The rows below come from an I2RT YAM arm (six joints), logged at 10 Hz.
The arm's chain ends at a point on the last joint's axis. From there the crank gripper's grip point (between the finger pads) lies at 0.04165 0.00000 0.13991 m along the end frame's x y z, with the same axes.
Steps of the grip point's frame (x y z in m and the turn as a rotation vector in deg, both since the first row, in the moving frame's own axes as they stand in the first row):
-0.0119, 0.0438, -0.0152, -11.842, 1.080, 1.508
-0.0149, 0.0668, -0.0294, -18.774, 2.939, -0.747
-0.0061, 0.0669, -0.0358, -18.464, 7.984, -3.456
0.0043, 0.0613, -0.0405, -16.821, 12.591, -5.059
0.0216, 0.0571, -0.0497, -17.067, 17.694, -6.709
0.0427, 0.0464, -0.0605, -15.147, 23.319, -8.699
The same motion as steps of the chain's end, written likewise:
-0.0141, 0.0141, -0.0113, -11.842, 1.080, 1.508
-0.0222, 0.0227, -0.0198, -18.774, 2.939, -0.747
-0.0261, 0.0267, -0.0220, -18.464, 7.984, -3.456
-0.0264, 0.0275, -0.0228, -16.821, 12.591, -5.059
-0.0204, 0.0259, -0.0253, -17.067, 17.694, -6.709
-0.0107, 0.0235, -0.0290, -15.147, 23.319, -8.699

